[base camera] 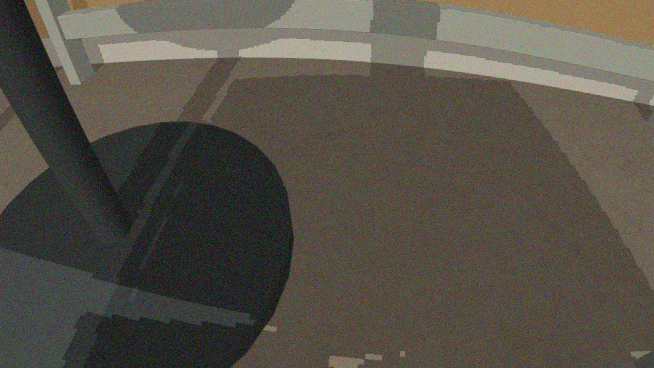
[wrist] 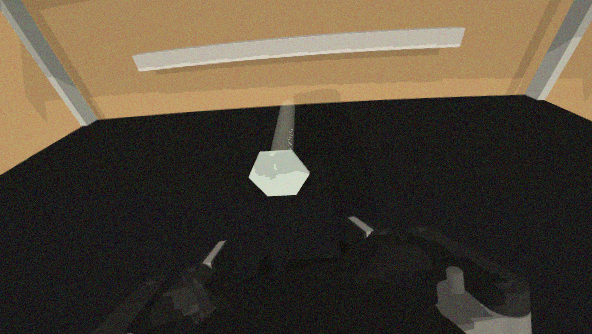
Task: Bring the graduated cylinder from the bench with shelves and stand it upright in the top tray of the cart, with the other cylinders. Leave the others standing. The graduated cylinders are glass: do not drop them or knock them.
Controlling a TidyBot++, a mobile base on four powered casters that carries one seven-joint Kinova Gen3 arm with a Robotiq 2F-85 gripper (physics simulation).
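Frame: origin at the arm's base, x ahead, y left, z up, level; metres.
Seen in the pictures: gripper, fingertip midpoint: (wrist: 290, 241).
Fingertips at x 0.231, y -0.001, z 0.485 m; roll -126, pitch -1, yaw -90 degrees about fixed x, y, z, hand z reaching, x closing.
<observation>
A point is followed by its place in that frame.
The graduated cylinder (wrist: 283, 131) @[x 0.520, y -0.020, z 0.422 m] shows in the wrist view, a translucent tube with a pale hexagonal base. It lies on its side on the black bench top (wrist: 125, 200) @[x 0.451, y 0.295, z 0.366 m], base toward the camera and tube pointing to the back wall. My gripper (wrist: 290, 241) @[x 0.231, y -0.001, z 0.485 m] is open, its dark fingers apart over the bench top, nearer the camera than the base. A gap shows between the fingertips and the cylinder. The cart and the other cylinders do not show in these views.
Grey posts (wrist: 50, 70) @[x 0.897, y 0.650, z 0.553 m] (wrist: 557, 50) @[x 0.632, y -0.800, z 0.500 m] stand at both sides of the bench, and a pale strip (wrist: 300, 48) @[x 0.756, y -0.103, z 0.534 m] runs along the wall. In the base view, a dark pole (base camera: 55, 115) @[x 0.351, y 0.247, z -0.189 m] stands on a round dark foot (base camera: 240, 200) at left; a grey rail (base camera: 500, 35) @[x 0.674, y -0.315, z -0.249 m] crosses the top.
</observation>
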